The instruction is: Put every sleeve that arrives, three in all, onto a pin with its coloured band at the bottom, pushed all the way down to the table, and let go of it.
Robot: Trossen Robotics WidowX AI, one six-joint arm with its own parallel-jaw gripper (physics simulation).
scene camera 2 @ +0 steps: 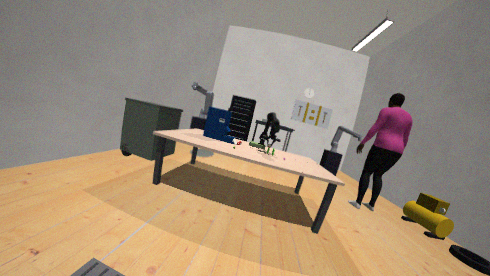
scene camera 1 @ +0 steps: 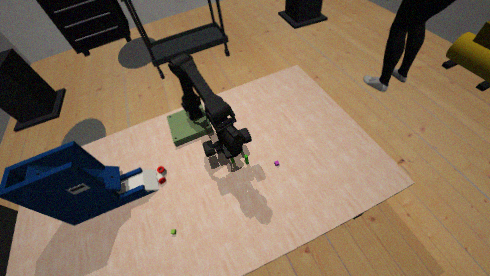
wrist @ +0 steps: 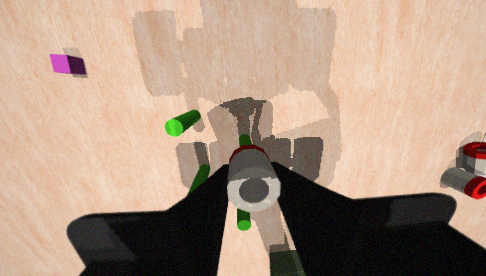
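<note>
My gripper [scene camera 1: 233, 155] [wrist: 249, 168] is shut on a grey sleeve [wrist: 252, 167], held roughly upright with its open end towards the wrist camera and its red band at the lower end. A green pin [wrist: 244, 139] shows just past the band; whether it enters the sleeve is hidden. Another green pin [wrist: 243, 224] shows below the sleeve in the wrist view, and two more pins, one [wrist: 175, 127] and another [wrist: 200, 177], stand to its left. One pin [scene camera 1: 246, 159] shows beside the gripper in scene camera 1. Two red-banded sleeves, one [scene camera 1: 161, 169] and another [scene camera 1: 162, 180], are at the chute's end.
A blue dispenser [scene camera 1: 95, 197] [scene camera 2: 217, 125] with a pale chute [scene camera 1: 150, 180] stands on the table's left side. A purple cube [scene camera 1: 276, 163] [wrist: 61, 64] lies right of the pins in scene camera 1, and a green cube [scene camera 1: 173, 231] lies near the front. The arm's green base [scene camera 1: 181, 132] is behind.
</note>
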